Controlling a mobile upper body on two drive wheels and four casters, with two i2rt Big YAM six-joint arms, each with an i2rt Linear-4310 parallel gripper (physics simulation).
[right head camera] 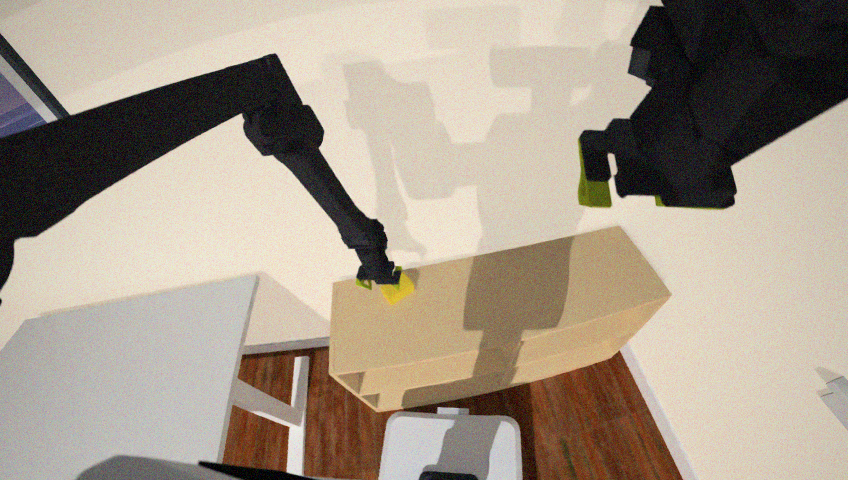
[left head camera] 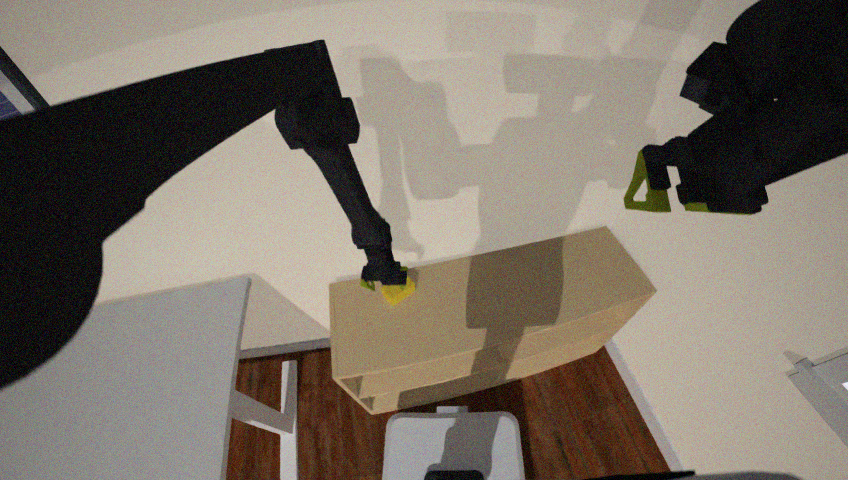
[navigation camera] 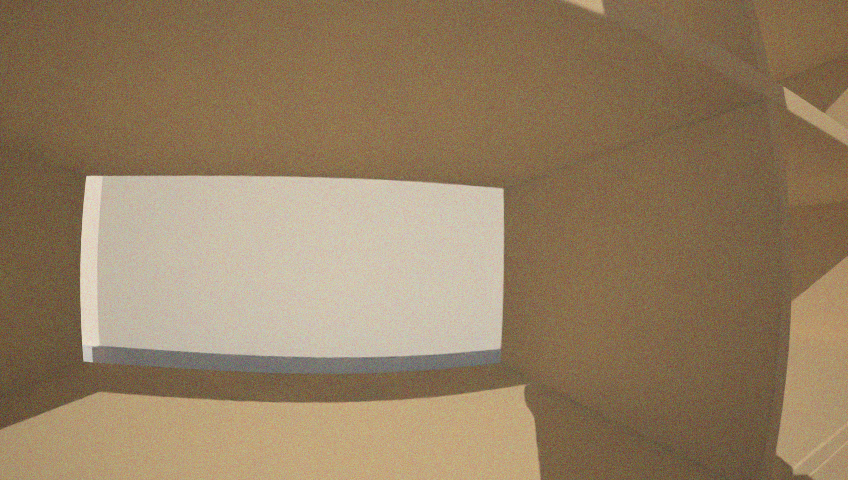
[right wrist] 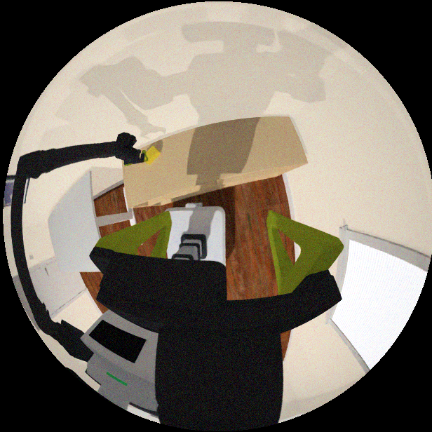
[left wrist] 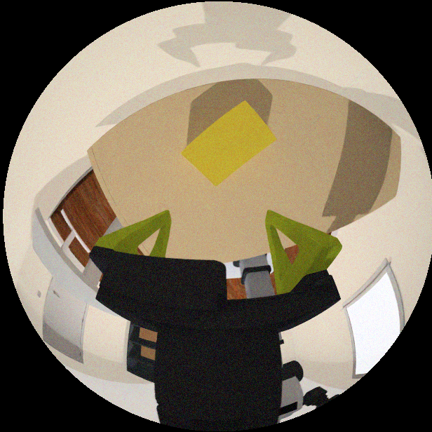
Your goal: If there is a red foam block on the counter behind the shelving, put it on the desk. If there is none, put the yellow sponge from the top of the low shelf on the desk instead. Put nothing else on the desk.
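Places are measured from the left arm's base along level axes (x ahead, y right, z down), in metres.
Pixels of known places: left gripper, between the fingertips: (right head camera: 384, 288) (left head camera: 388, 289); right gripper, between the fingertips: (right head camera: 619, 199) (left head camera: 656, 204).
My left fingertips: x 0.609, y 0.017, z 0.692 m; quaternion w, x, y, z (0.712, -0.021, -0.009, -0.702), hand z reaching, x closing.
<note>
Ahead of a thing's pixels: the offset from my left fingertips to its top centre. "spot": to the spot under its first point. Level surfaces: height alone.
A yellow sponge {dx +0.057, dy +0.017, dz +0.063 m} (left head camera: 399, 292) (right head camera: 397, 290) (left wrist: 229, 143) (right wrist: 152, 155) lies on the light wooden top of the low shelf {dz +0.108 m} (left head camera: 428, 339) (right head camera: 416, 339) (left wrist: 150, 170) (right wrist: 160, 182), near its left end in the head views. My left gripper (left head camera: 386, 279) (right head camera: 381, 278) (left wrist: 217, 215) is open and empty above the shelf top; in the left wrist view the sponge lies beyond its fingertips. My right gripper (left head camera: 677, 205) (right head camera: 633, 202) (right wrist: 218, 216) is open and empty, high at the right. A grey-white table, apparently the desk {dz -0.002 m} (left head camera: 166, 368) (right head camera: 148, 356) (right wrist: 72, 225), stands at the left. No red foam block shows.
A white chair-like seat (left head camera: 410, 446) (right head camera: 410, 446) stands in front of the shelf on the brown wooden floor {dz +0.718 m} (left head camera: 583, 410) (right head camera: 583, 410). White walls rise behind and at the right. The shelf's inside boards {spot: dx -0.014, dy +0.388, dz +0.497 m} (navigation camera: 642, 267) fill much of the navigation view.
</note>
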